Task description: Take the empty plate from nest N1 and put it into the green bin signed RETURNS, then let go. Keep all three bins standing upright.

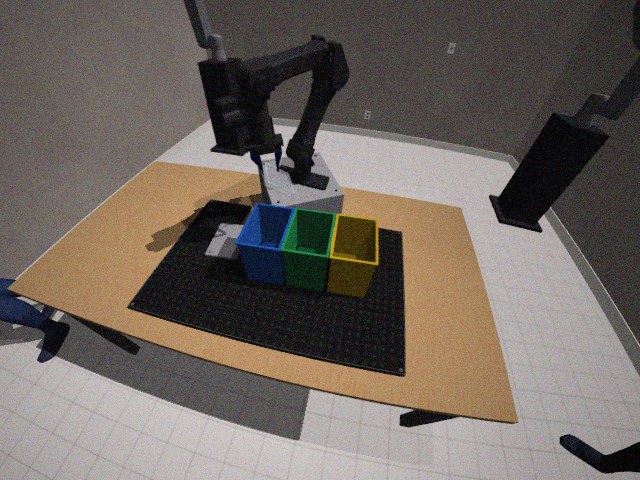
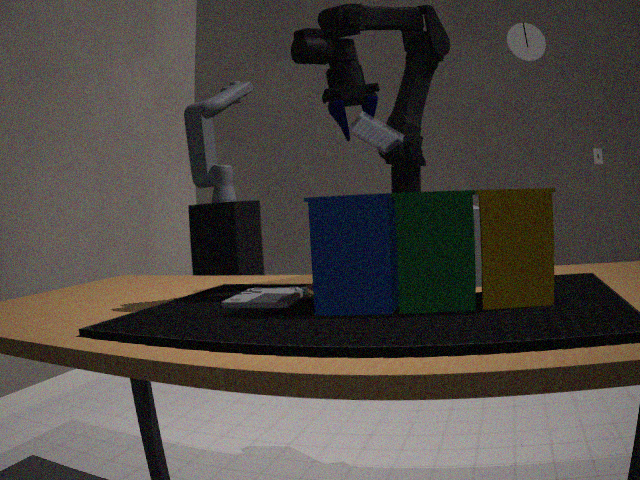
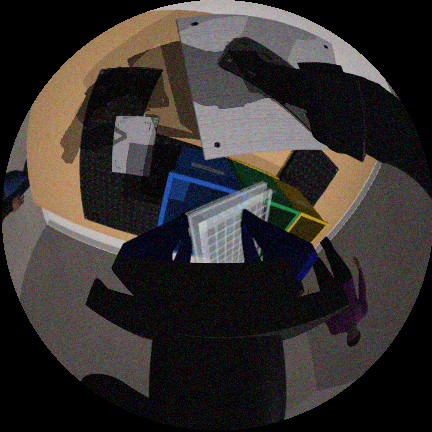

Path:
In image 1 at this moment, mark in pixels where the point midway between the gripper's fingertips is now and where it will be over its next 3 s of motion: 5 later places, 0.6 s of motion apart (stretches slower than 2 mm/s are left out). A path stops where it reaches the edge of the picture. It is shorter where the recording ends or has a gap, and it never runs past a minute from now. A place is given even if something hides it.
My gripper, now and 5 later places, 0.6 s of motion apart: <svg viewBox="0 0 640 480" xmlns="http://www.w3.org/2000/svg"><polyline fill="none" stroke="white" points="271,172 276,190 269,192 284,207 287,217 292,226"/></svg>

